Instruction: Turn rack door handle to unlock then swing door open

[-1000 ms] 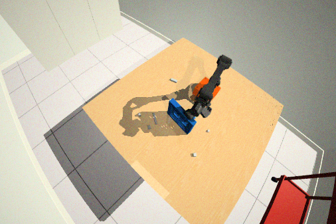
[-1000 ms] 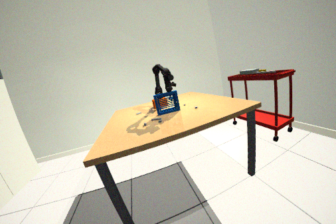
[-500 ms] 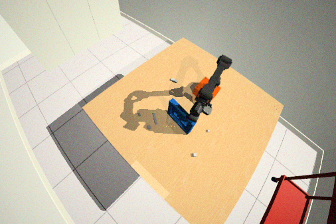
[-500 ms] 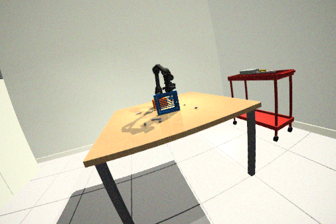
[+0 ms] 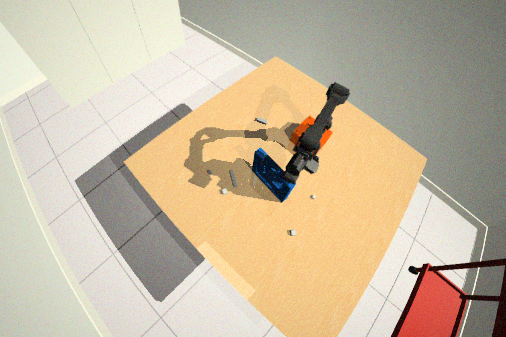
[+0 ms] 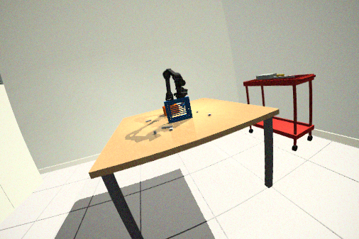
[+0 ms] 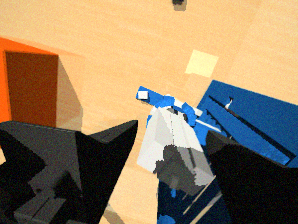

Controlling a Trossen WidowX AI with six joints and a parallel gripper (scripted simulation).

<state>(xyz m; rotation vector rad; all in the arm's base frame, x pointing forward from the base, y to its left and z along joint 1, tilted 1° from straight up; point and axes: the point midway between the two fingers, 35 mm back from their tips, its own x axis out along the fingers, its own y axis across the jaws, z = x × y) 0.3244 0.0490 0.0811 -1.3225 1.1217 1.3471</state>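
My gripper tip is 20 mm above the handle and 10 mm to the left of it. Also, from my gripper tip: grey bar 210 mm to the right, 170 mm ahead, 130 mm below.
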